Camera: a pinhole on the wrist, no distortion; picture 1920 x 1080 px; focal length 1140.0 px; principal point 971.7 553.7 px. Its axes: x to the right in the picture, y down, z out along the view. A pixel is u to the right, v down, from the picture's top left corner.
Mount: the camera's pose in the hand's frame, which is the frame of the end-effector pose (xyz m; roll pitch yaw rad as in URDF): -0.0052 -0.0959 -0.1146 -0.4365 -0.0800 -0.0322
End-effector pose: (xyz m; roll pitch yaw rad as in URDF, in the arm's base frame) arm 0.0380 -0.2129 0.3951 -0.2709 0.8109 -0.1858
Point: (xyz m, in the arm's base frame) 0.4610 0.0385 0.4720
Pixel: 1425 729
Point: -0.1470 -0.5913 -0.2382
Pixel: behind the camera
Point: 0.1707 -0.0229 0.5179
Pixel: 969 834
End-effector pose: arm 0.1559 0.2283 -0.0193 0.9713 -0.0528 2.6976
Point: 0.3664 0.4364 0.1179
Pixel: 818 185
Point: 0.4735 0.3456 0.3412
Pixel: 634 567
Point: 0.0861 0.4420 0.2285
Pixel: 1502 638
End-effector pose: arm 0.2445 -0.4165 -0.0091 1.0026 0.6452 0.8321
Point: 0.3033 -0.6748 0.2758
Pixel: 218 294
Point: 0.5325 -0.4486 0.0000
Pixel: 1497 258
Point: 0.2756 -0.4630 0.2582
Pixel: 487 849
